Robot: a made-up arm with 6 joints.
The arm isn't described. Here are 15 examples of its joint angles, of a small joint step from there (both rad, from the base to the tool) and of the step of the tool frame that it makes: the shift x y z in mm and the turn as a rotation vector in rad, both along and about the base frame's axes.
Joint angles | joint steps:
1: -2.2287 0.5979 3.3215 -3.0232 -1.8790 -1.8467 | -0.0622 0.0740 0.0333 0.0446 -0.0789 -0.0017
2: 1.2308 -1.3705 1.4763 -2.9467 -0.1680 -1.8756 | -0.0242 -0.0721 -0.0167 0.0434 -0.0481 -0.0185
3: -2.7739 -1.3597 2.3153 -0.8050 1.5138 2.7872 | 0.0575 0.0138 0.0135 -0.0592 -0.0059 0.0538
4: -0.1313 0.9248 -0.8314 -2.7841 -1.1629 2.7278 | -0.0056 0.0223 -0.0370 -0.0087 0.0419 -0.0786
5: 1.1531 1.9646 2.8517 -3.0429 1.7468 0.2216 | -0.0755 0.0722 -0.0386 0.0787 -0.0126 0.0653
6: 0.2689 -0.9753 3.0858 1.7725 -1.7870 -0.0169 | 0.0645 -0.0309 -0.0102 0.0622 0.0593 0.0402
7: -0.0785 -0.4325 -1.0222 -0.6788 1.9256 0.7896 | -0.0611 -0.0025 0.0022 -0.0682 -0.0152 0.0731
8: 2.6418 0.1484 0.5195 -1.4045 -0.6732 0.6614 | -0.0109 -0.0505 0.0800 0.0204 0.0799 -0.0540
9: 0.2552 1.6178 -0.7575 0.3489 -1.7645 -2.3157 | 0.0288 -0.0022 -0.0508 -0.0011 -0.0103 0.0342
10: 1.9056 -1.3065 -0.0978 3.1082 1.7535 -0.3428 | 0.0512 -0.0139 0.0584 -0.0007 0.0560 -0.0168
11: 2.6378 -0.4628 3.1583 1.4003 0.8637 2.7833 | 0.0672 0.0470 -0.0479 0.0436 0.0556 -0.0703
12: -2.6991 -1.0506 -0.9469 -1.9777 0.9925 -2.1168 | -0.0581 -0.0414 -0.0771 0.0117 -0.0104 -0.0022
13: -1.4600 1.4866 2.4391 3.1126 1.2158 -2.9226 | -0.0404 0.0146 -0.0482 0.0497 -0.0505 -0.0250
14: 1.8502 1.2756 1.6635 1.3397 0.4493 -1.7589 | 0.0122 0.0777 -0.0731 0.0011 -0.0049 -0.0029
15: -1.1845 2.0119 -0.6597 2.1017 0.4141 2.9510 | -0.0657 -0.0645 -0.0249 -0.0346 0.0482 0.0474
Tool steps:
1: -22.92 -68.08 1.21 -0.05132 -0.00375 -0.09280
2: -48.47 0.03 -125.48 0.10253 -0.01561 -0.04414
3: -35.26 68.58 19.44 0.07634 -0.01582 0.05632
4: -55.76 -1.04 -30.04 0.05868 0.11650 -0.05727
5: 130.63 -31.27 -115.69 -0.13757 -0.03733 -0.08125
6: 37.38 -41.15 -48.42 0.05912 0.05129 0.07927
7: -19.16 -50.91 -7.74 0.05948 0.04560 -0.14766
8: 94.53 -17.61 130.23 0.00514 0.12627 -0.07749
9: -17.02 1.92 35.87 -0.00591 0.07070 0.00284
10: 29.02 -54.08 5.87 0.01023 0.01760 0.04388
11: 50.86 38.82 107.79 -0.08682 -0.11371 0.00953
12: 7.56 34.12 -58.41 0.02230 -0.02292 -0.05017
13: -70.94 -52.83 -40.26 0.01181 0.00689 -0.08674
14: -43.97 74.04 -204.06 -0.14774 -0.04042 0.00837
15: 36.04 -41.17 10.97 -0.02039 -0.04138 -0.10753
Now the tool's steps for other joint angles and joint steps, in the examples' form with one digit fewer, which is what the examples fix.
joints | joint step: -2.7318 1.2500 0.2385 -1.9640 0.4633 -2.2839 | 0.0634 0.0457 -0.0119 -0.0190 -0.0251 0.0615
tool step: 72.3 -74.7 -69.0 0.0214 -0.0700 0.1117
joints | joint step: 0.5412 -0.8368 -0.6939 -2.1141 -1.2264 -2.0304 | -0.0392 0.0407 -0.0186 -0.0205 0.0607 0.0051
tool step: 69.8 7.5 -29.1 -0.0221 0.0879 -0.0909
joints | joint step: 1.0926 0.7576 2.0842 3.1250 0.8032 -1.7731 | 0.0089 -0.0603 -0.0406 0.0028 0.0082 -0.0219
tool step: -30.4 -41.8 33.7 0.0183 0.0110 0.0173
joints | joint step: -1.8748 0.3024 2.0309 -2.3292 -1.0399 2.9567 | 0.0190 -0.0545 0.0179 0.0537 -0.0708 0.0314
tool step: 41.8 91.9 -37.6 -0.1283 0.0602 -0.0550
